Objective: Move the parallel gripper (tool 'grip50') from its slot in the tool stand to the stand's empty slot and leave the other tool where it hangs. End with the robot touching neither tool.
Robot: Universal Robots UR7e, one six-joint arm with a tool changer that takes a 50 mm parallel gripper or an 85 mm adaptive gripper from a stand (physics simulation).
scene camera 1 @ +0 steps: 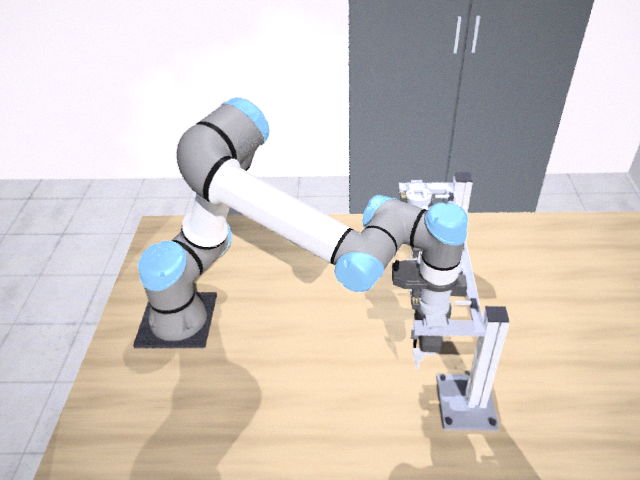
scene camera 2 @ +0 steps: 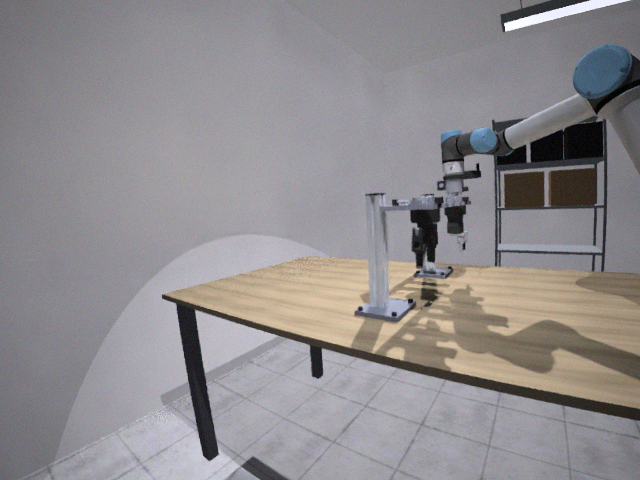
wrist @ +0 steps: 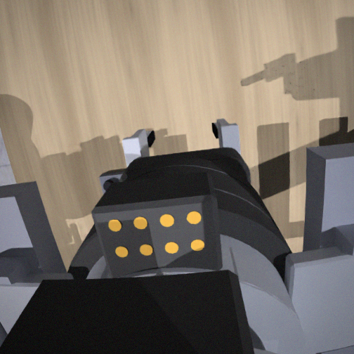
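Where they show: hand, tool point: [scene camera 2: 454,192]; arm's base, link origin: [scene camera 1: 178,318].
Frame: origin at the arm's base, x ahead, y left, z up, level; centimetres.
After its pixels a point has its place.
The parallel gripper's black body hangs in the stand's slot nearest the front in scene camera 1, with its pale fingers [scene camera 1: 417,356] [scene camera 2: 461,240] [wrist: 183,134] apart and empty. The arm's flange [scene camera 1: 435,299] @(x 64.4, y -18.2, z 32.4 cm) [scene camera 2: 453,186] @(x 64.2, y -12.0, z 32.5 cm) is straight above its round plate, very close. Gold contacts [wrist: 156,235] on the tool show uncovered in the wrist view; whether flange and tool touch or are locked I cannot tell. The tool stand [scene camera 1: 481,361] @(x 75.1, y -21.5, z 17.5 cm) [scene camera 2: 377,248] @(x 72.7, y 28.5, z 16.2 cm) [wrist: 325,280] has fork arms on both sides of the tool. The adaptive gripper [scene camera 1: 418,194] [scene camera 2: 424,222] hangs at the other end. The arm largely hides the middle slot in scene camera 1.
The stand's uprights, long rail and base plate [scene camera 1: 467,413] @(x 74.3, y -23.0, z 0.1 cm) [scene camera 2: 385,310] @(x 70.2, y 29.7, z 0.1 cm) are close to the wrist. The wooden table [scene camera 1: 310,387] @(x 37.8, y -18.2, z -1.2 cm) [scene camera 2: 289,289] @(x 111.9, y 24.3, z -1.2 cm) carries the stand and the robot base [scene camera 1: 173,320] @(x 1.6, y -5.9, z 6.3 cm). A grey cabinet [scene camera 1: 403,103] and a shelf unit [scene camera 2: 547,207] stand beyond the table.
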